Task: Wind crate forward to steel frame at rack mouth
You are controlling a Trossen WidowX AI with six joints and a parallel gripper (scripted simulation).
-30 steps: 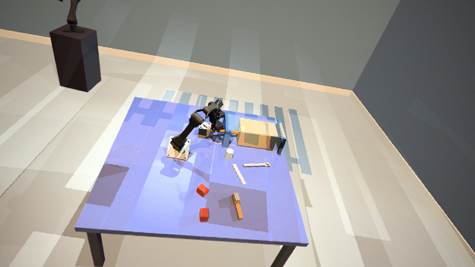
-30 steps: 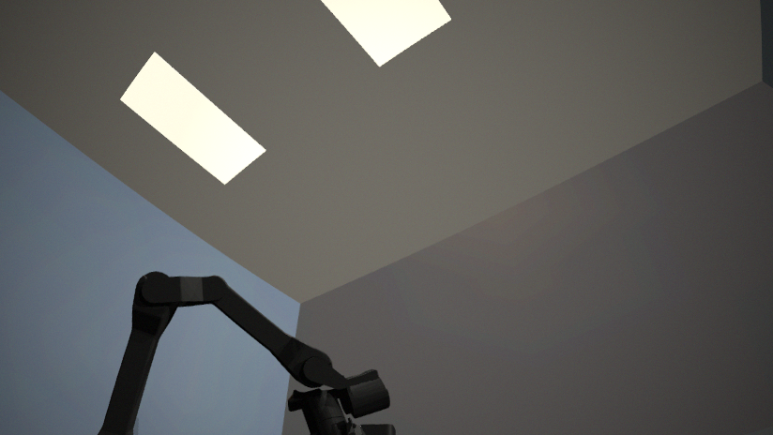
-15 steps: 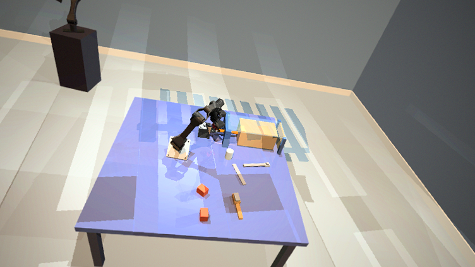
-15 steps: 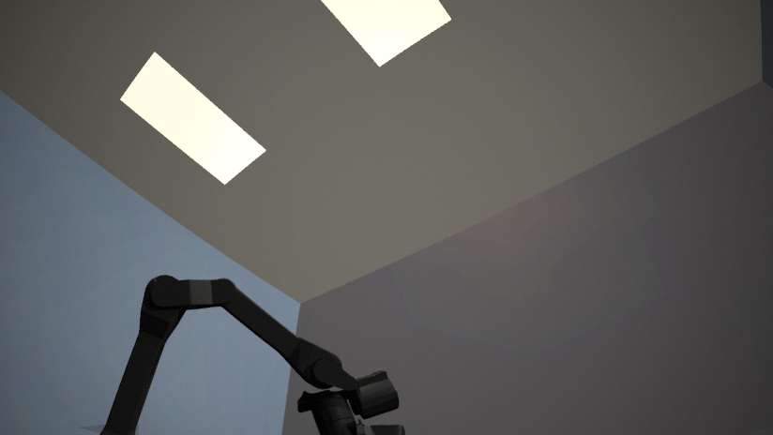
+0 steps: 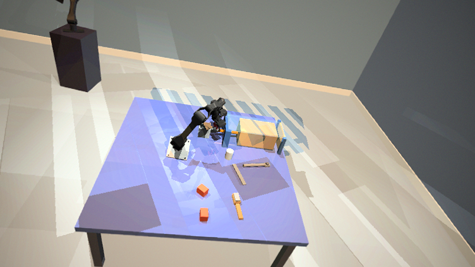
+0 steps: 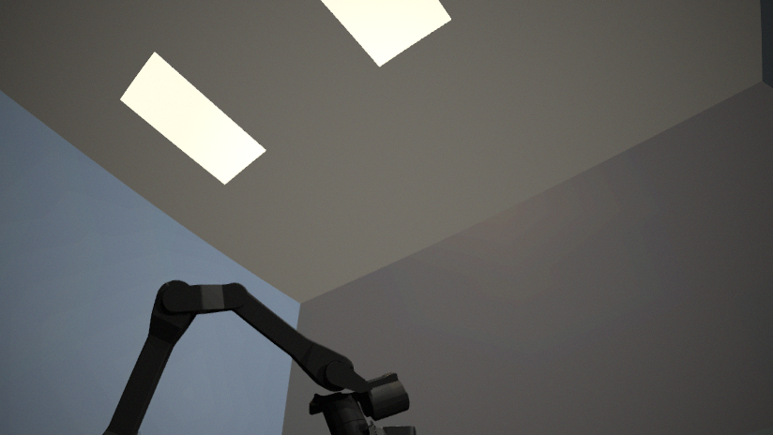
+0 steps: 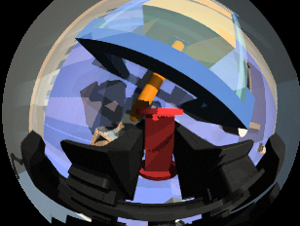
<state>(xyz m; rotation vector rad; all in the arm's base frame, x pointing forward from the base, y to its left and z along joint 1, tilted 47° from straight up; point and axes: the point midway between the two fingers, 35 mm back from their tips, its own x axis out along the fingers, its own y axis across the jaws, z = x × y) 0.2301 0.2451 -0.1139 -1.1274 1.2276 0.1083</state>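
Now: the winch handle 50 mm behind my gripper tip and 30 mm below it. Round my gripper tip: red piece 10 mm to the right, 10 mm behind; then blue steel frame 50 mm ahead, 40 mm to the left, 30 mm below; then grey winch 120 mm behind, 100 mm below, 10 mm to the left.
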